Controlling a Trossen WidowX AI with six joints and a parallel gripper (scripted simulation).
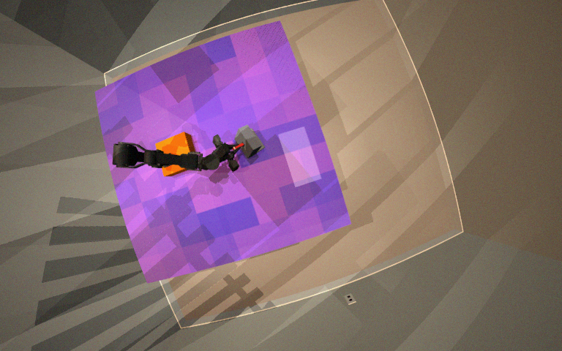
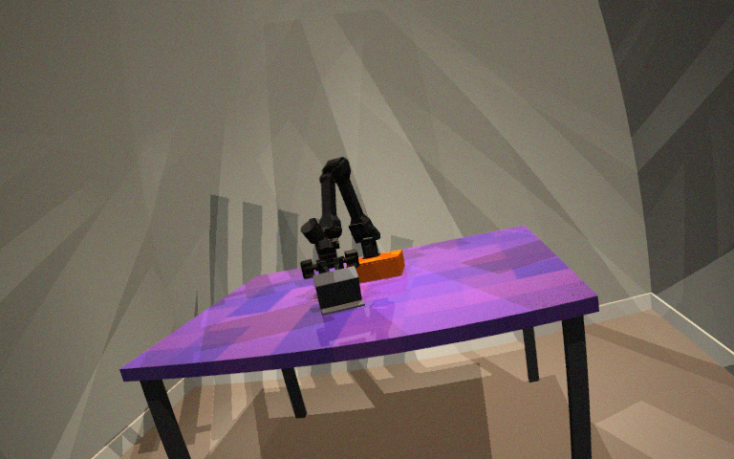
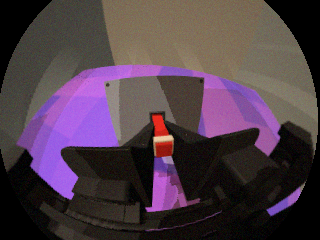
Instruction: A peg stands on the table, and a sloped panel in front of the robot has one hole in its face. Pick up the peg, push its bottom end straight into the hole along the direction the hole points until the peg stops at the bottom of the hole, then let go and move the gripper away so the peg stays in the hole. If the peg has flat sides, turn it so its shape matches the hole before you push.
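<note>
Right now my gripper tip is 4 cm short of the grey sloped panel, 1 cm to the right of it and 2 cm above it. From my gripper tip the other things lie so: dark red peg (1 cm behind, 1 cm above).
</note>
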